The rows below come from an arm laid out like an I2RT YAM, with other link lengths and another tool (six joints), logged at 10 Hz.
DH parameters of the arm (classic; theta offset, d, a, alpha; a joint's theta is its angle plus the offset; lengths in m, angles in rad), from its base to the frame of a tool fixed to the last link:
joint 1: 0 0.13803 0.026 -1.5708
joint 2: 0 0 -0.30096 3.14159
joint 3: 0.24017 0 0.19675 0
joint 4: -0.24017 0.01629 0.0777 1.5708
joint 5: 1.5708 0.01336 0 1.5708
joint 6: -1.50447 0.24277 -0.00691 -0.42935
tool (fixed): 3.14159 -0.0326 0 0
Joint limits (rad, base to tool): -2.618..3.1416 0..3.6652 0..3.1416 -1.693..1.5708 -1.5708..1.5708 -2.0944..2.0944
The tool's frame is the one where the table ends.
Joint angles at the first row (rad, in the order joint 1, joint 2, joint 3, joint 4, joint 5, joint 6):
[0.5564 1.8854 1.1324 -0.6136 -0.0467 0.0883]
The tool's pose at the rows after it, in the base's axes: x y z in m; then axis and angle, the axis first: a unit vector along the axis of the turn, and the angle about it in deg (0 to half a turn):
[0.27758 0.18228 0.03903 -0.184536 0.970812 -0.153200 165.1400]
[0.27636 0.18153 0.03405 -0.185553 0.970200 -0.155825 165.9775]
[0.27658 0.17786 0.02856 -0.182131 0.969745 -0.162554 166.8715]
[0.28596 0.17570 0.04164 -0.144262 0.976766 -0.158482 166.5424]
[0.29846 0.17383 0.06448 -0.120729 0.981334 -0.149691 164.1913]
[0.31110 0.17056 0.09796 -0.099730 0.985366 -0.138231 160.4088]
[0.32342 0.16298 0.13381 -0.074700 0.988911 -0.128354 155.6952]
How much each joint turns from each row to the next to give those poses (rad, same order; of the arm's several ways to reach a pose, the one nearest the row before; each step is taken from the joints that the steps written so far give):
[0.0003 0.0039 0.0000 0.0030 0.0000 -0.0111]
[0.0001 0.0164 0.0000 0.0008 0.0000 0.0008]
[-0.0050 0.0175 0.0000 0.0000 0.0076 0.0042]
[-0.0206 -0.0236 0.0332 -0.0320 0.0004 0.0534]
[-0.0236 -0.0470 0.0435 -0.0370 -0.0008 0.0149]
[-0.0252 -0.0705 0.0549 -0.0489 0.0004 0.0031]
[-0.0305 -0.0786 0.0450 -0.0316 0.0065 0.0007]

